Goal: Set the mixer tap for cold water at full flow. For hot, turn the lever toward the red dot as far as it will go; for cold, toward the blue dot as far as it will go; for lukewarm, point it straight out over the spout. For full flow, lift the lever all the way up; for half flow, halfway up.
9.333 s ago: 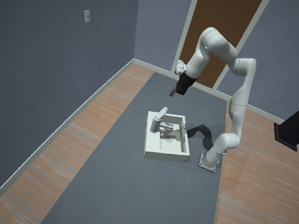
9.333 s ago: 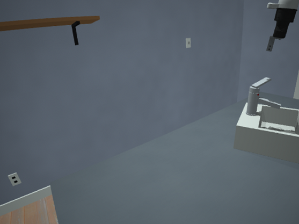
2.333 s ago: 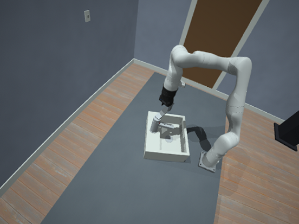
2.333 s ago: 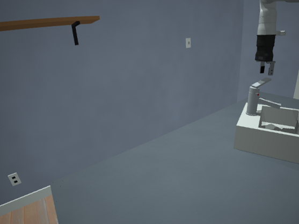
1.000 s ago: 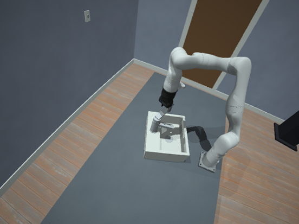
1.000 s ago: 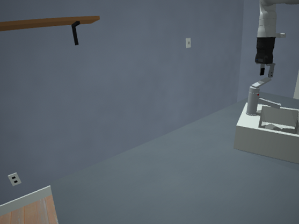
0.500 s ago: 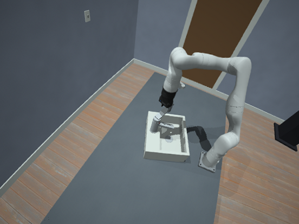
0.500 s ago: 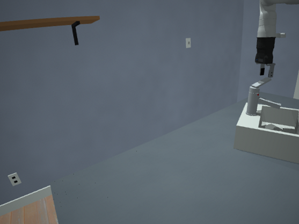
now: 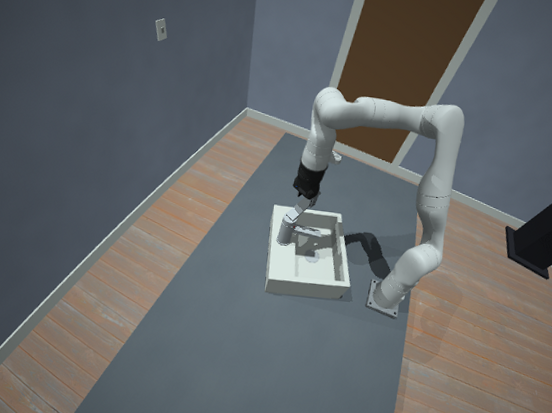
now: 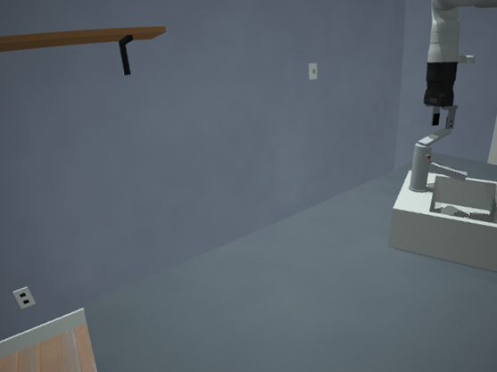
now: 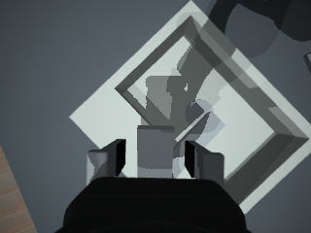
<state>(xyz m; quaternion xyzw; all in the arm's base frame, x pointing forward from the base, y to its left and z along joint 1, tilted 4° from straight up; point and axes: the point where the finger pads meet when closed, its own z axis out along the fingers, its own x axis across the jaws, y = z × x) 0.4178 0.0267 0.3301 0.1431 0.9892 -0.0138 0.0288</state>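
The flat lever is 1 cm ahead of my hand, 2 cm to the left of it and 5 cm below it. From my hand the other things lie so: white basin 9 cm behind, 29 cm below; then grey mixer tap 4 cm to the left, 10 cm below.
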